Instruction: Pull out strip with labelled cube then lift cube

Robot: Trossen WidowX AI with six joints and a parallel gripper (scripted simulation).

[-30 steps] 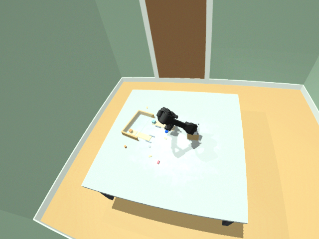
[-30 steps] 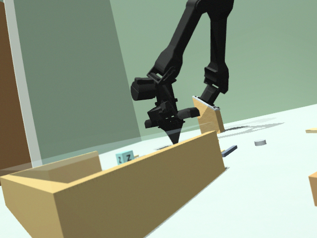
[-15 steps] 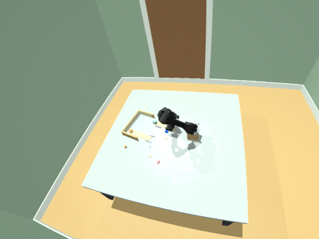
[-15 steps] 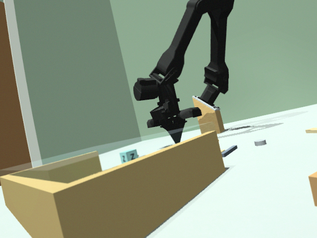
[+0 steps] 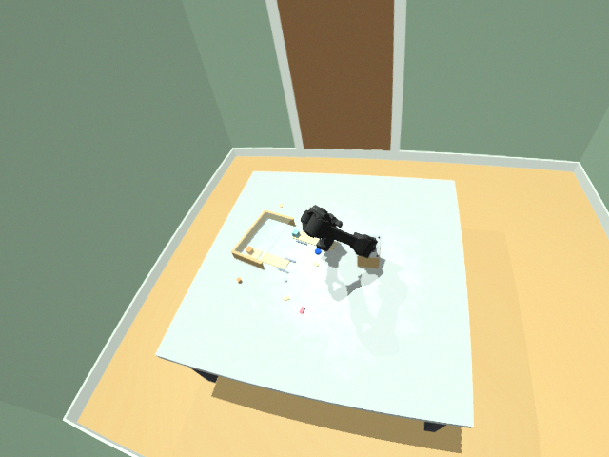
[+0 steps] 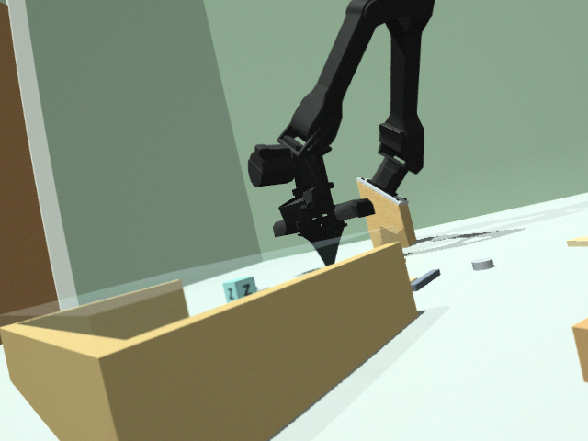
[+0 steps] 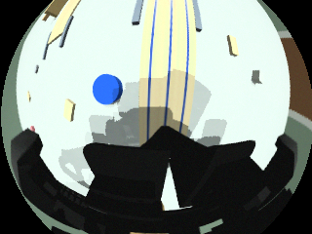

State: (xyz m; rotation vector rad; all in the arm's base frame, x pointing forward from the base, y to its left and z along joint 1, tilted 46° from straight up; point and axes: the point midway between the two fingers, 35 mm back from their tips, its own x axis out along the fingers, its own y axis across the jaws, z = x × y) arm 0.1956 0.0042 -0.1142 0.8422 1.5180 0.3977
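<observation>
The tan strip is 90 mm ahead of my gripper tip and 30 mm to the right of it. The rest, counted from my gripper tip: labelled cube: 190 mm ahead, 50 mm to the right, 20 mm above; then grey puck: 180 mm ahead, 230 mm to the left; then blue disc: 60 mm ahead, 50 mm to the left.
</observation>
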